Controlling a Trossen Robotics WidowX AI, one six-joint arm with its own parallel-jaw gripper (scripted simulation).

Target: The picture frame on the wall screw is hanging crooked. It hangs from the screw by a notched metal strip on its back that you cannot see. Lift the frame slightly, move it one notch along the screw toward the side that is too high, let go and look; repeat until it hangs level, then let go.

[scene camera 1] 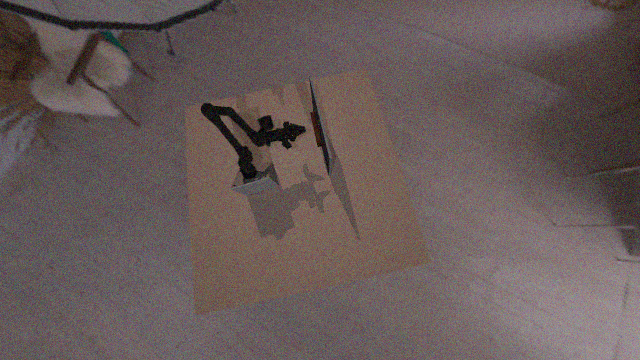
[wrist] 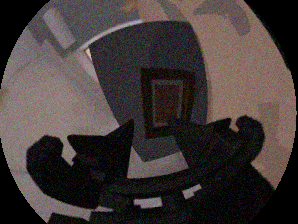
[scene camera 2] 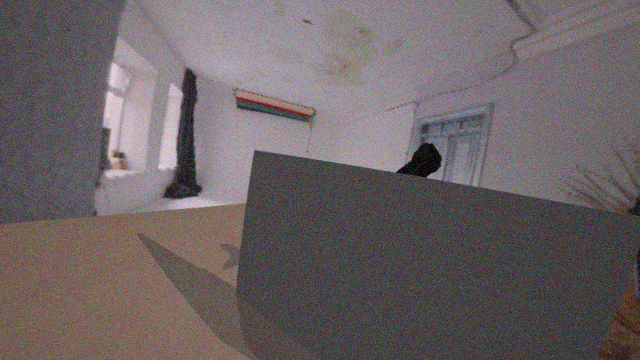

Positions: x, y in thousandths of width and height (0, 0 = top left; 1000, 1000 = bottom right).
Labels:
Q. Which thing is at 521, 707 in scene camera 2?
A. A wall panel.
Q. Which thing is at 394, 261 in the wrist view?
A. A wall panel.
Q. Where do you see a picture frame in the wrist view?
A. At 555, 413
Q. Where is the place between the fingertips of the gripper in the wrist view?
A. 505, 538

